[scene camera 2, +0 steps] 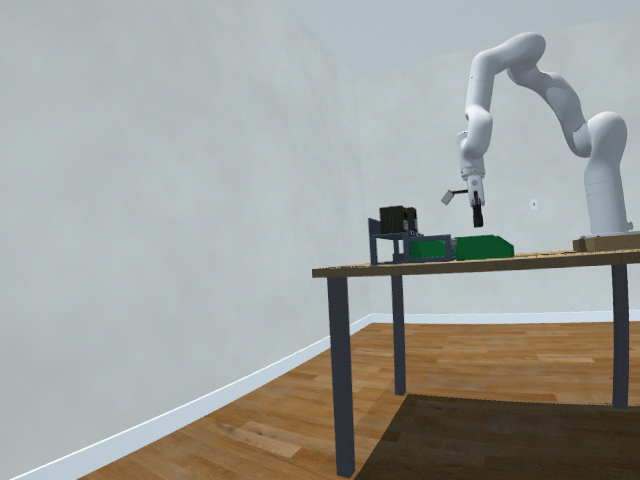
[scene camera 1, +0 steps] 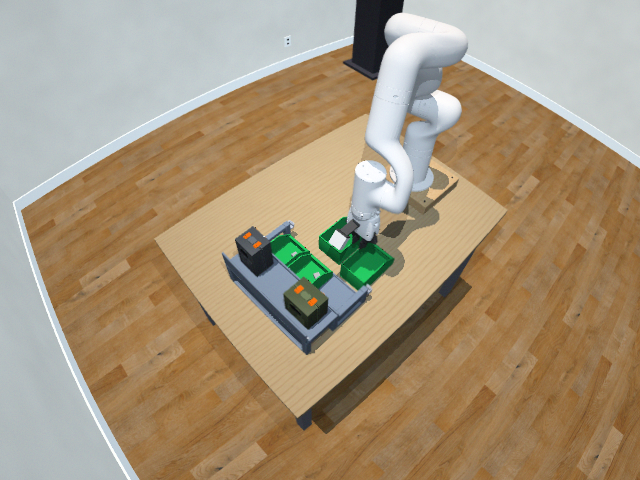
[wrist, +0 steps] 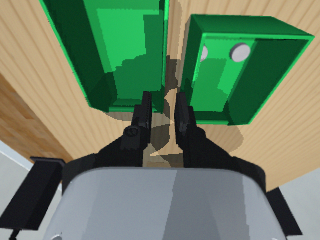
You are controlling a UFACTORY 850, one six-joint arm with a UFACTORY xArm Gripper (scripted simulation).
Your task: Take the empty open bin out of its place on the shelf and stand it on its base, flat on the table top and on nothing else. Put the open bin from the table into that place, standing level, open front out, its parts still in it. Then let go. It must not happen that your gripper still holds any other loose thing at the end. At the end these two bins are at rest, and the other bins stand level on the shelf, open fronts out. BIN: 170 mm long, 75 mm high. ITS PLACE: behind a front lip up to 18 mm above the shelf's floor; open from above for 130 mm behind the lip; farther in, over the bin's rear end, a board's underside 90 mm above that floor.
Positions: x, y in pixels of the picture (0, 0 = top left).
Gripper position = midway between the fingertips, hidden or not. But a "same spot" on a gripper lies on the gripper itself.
my gripper: scene camera 2 478, 227; scene camera 1; wrist
bin: scene camera 2; scene camera 1 364, 266; wrist
same spot on my gripper: [scene camera 1: 363, 243] = [wrist: 129, 126]
same spot on bin: [scene camera 2: 485, 246] = [wrist: 94, 76]
